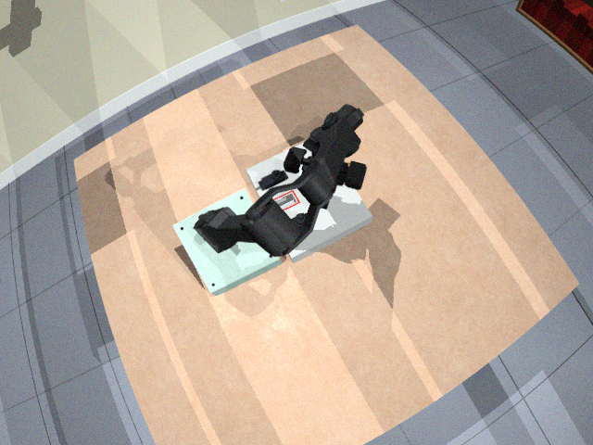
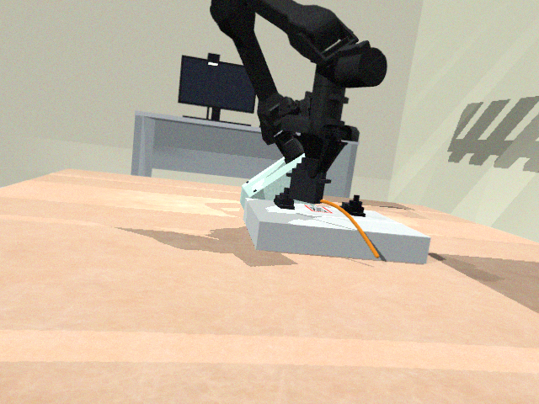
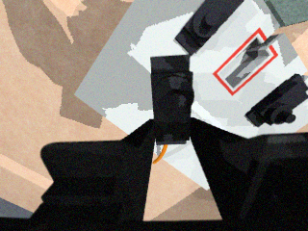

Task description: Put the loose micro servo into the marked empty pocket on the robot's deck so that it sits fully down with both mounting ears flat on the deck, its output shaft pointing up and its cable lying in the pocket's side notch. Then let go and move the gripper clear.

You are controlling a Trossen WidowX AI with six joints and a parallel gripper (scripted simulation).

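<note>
Now: gripper tip 4 cm to the right of the grey deck and 10 cm above it.
</note>
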